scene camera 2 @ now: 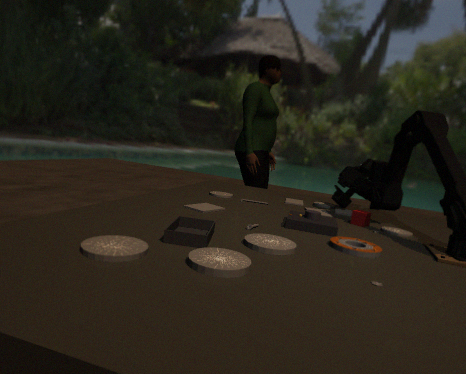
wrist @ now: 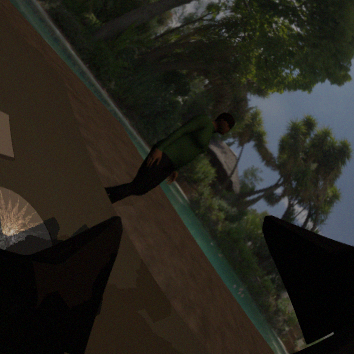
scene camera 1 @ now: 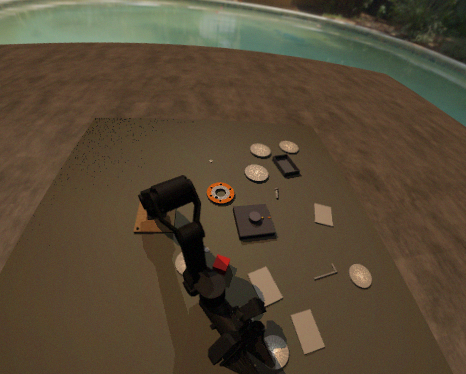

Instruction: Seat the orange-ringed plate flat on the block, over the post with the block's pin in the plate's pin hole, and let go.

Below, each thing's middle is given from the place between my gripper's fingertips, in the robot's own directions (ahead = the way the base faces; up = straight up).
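Labels:
My gripper's 110 mm above the orange-ringed plate (scene camera 2: pixel 356 247), 50 mm short of it and 570 mm to the right of it. There's a dark tray (scene camera 2: pixel 185 231) as well, and measured from my hand that's 100 mm below, 390 mm ahead and 680 mm to the left.

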